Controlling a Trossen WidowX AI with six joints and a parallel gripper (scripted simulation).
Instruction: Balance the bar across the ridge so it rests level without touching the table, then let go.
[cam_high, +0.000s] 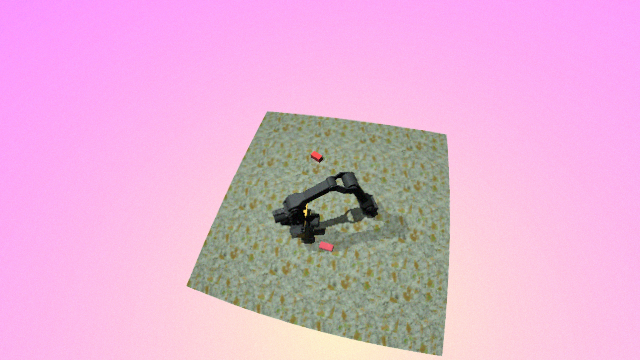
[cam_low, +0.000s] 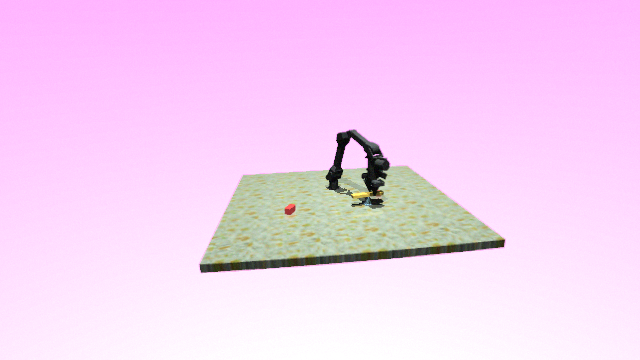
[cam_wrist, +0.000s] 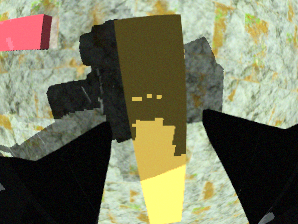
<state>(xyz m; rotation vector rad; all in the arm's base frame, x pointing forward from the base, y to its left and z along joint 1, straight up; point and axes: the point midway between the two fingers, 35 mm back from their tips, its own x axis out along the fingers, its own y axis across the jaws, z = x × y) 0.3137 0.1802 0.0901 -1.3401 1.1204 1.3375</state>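
Now: gripper tip 30 mm to the left of the yellow bar and 10 mm short of it.
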